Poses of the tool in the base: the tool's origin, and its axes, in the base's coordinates. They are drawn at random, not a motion.
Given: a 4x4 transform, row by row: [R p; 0 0 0 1], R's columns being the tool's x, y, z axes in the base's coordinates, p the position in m. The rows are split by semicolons.
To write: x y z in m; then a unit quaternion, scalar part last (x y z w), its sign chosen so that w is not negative. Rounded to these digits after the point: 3 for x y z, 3 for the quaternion. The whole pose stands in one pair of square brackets.
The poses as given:
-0.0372, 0.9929, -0.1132, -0.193; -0.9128, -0.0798, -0.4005, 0.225; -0.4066, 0.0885, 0.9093, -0.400; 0, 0, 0, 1
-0.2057, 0.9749, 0.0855, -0.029; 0.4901, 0.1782, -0.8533, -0.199; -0.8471, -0.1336, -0.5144, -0.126; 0, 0, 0, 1
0.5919, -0.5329, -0.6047, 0.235; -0.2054, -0.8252, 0.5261, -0.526; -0.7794, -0.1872, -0.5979, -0.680; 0, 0, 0, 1
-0.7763, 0.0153, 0.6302, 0.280; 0.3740, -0.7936, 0.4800, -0.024; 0.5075, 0.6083, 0.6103, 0.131; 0, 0, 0, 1
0.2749, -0.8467, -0.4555, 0.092; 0.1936, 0.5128, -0.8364, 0.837; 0.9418, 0.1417, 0.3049, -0.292; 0, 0, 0, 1
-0.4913, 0.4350, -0.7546, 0.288; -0.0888, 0.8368, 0.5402, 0.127; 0.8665, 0.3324, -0.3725, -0.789; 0, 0, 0, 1
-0.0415, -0.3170, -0.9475, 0.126; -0.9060, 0.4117, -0.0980, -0.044; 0.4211, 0.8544, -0.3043, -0.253; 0, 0, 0, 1
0.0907, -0.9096, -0.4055, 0.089; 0.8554, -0.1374, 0.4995, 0.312; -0.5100, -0.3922, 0.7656, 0.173; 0, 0, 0, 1
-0.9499, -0.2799, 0.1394, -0.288; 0.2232, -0.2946, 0.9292, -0.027; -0.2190, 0.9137, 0.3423, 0.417; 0, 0, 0, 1
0.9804, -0.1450, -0.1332, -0.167; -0.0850, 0.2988, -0.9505, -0.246; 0.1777, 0.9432, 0.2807, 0.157; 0, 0, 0, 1
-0.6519, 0.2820, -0.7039, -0.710; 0.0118, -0.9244, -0.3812, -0.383; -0.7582, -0.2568, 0.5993, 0.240; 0, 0, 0, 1
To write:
[-0.193, 0.225, -0.400, 0.183, 0.110, -0.712, 0.669]
[-0.029, -0.199, -0.126, 0.532, 0.689, -0.358, 0.338]
[0.235, -0.526, -0.680, -0.868, 0.213, 0.399, 0.205]
[0.280, -0.024, 0.131, 0.319, 0.305, 0.892, 0.101]
[0.092, 0.837, -0.292, 0.338, -0.483, 0.360, 0.723]
[0.288, 0.127, -0.789, -0.105, -0.822, -0.265, 0.493]
[0.126, -0.044, -0.253, 0.461, -0.663, -0.285, 0.516]
[0.089, 0.312, 0.173, -0.340, 0.040, 0.673, 0.656]
[-0.288, -0.027, 0.417, -0.025, 0.573, 0.804, 0.156]
[-0.167, -0.246, 0.157, 0.592, -0.097, 0.019, 0.800]
[-0.710, -0.383, 0.240, 0.410, 0.179, -0.891, 0.076]

